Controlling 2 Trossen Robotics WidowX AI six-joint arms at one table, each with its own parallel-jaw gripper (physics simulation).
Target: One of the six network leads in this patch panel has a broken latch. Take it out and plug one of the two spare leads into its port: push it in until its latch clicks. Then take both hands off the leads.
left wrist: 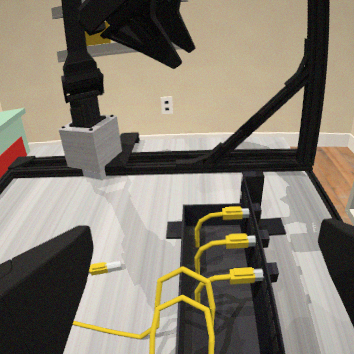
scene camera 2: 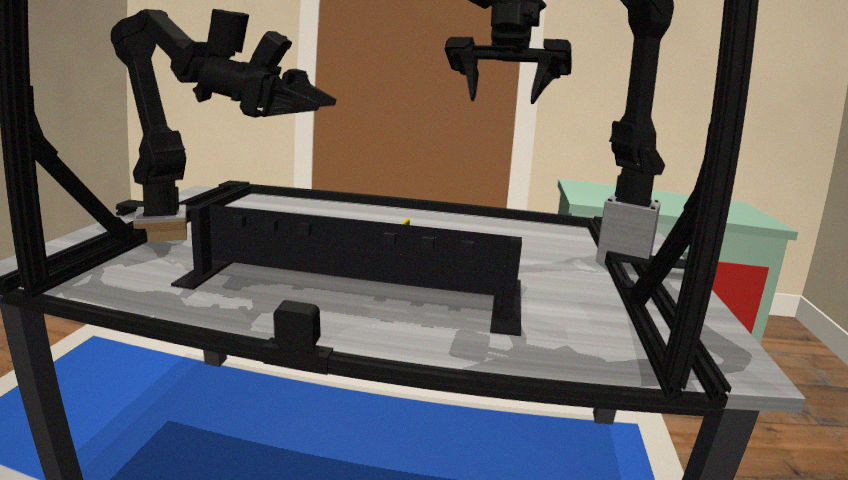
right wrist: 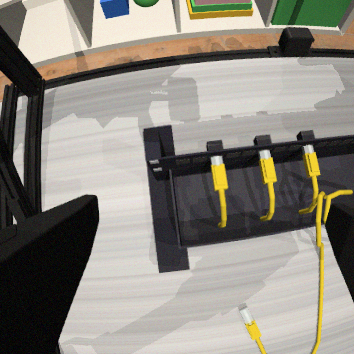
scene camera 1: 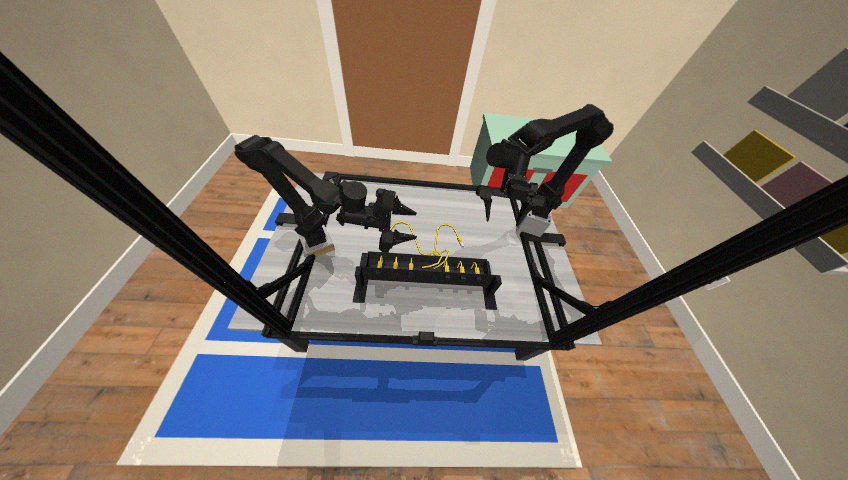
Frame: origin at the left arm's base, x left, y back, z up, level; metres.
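Where they show: left gripper, between the fingertips: [left wrist: 209, 236] [scene camera 2: 327, 104] [scene camera 1: 416, 225]; right gripper, between the fingertips: [left wrist: 185, 57] [scene camera 2: 501, 100] [right wrist: 219, 212] [scene camera 1: 502, 224]; left arm's base, origin of its link: [scene camera 2: 160, 211] [scene camera 1: 315, 238]; right arm's base, origin of its link: [left wrist: 87, 121] [scene camera 2: 633, 201] [scene camera 1: 539, 211].
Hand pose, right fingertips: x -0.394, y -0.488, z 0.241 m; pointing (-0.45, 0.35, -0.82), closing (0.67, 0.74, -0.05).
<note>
Each offset is from my right fingertips to the top centre of the thing. "spot": to the spot under its first point. Level surfaces: height alone.
The dark patch panel @(dx +0.059, dy +0.195, dz -0.176 m) [scene camera 1: 426, 275] [scene camera 2: 357, 255] [left wrist: 253, 185] [right wrist: 173, 256] holds yellow leads in two groups. Three right-hand leads @(spot: dx +0.006, dy +0.096, dz -0.190 m) [scene camera 1: 461, 267] [left wrist: 237, 241] [right wrist: 268, 170] sit in ports; three left-hand leads @(spot: dx +0.134, dy +0.286, dz -0.194 m) [scene camera 1: 395, 262] show in scene camera 1. I cannot tell which latch is broken. One spare plug @(spot: dx +0.142, dy -0.026, dz -0.274 m) [scene camera 1: 460, 240] [left wrist: 98, 268] [right wrist: 254, 330] lies on the table behind the panel. The other spare lead @(spot: dx +0.342, dy +0.137, dz -0.281 m) [scene camera 1: 403, 223] loops toward my left gripper, its plug hidden. My left gripper [scene camera 1: 415, 224] [scene camera 2: 334, 102] [left wrist: 209, 236] is open and empty above the table. My right gripper [scene camera 2: 504, 100] [left wrist: 185, 57] is open, empty and high.
A black frame [scene camera 1: 357, 340] [scene camera 2: 416, 380] borders the table @(dz -0.285 m) [scene camera 1: 333, 321], with uprights and diagonal braces at the sides. A small black block @(spot: dx -0.123, dy +0.322, dz -0.231 m) [scene camera 1: 424, 338] [scene camera 2: 296, 324] [right wrist: 296, 41] stands on its front rail. A green cabinet [scene camera 1: 484, 142] [scene camera 2: 737, 220] stands behind at the right.
</note>
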